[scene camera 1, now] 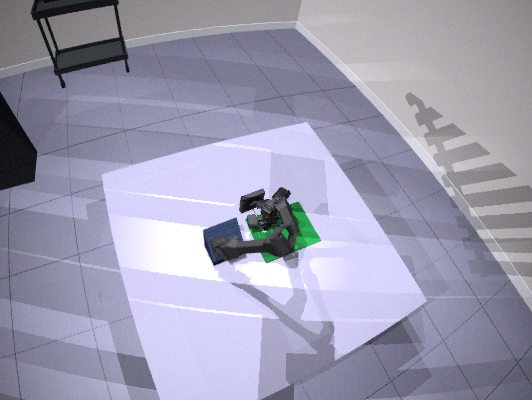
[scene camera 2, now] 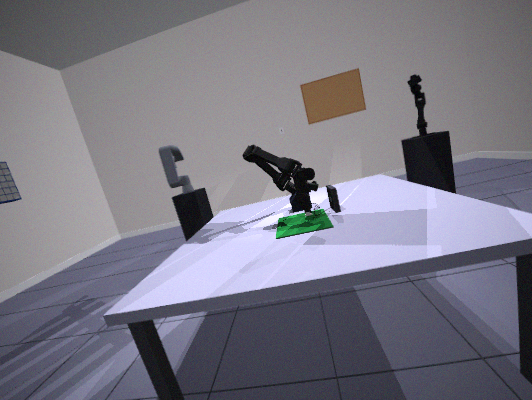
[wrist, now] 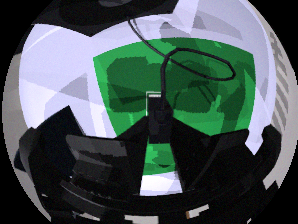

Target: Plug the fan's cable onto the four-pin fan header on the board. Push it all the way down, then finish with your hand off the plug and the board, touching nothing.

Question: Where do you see a dark fan plug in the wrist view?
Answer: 160, 120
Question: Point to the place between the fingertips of my gripper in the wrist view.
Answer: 157, 119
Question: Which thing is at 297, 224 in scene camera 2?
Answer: A green board.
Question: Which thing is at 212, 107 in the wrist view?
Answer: A green board.
